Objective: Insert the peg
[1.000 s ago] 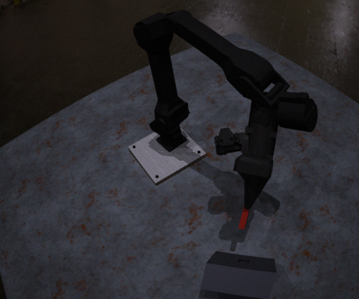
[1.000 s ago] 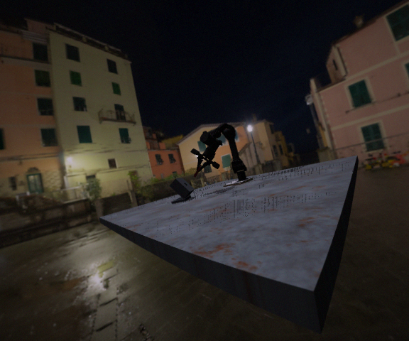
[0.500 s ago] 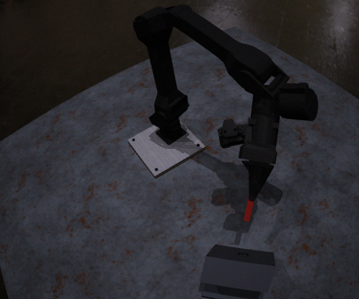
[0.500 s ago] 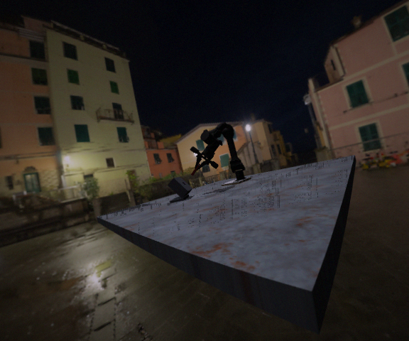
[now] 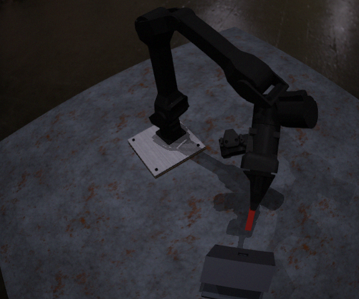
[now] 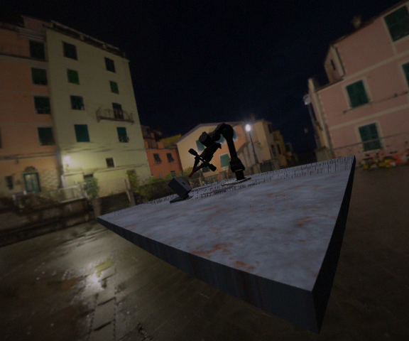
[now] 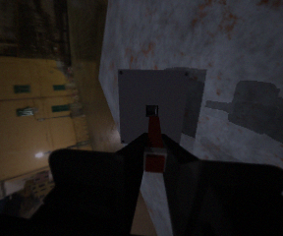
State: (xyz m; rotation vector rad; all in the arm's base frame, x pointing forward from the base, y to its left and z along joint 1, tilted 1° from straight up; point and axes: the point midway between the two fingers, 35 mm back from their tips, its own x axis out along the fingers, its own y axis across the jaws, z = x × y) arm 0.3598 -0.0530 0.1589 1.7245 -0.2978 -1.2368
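My gripper tip is 5 cm short of the grey sloped panel, 8 cm to the left of it and 7 cm above it. The rest, counted from my gripper tip: red square-sided peg (1 cm behind, 1 cm to the left, 1 cm above).
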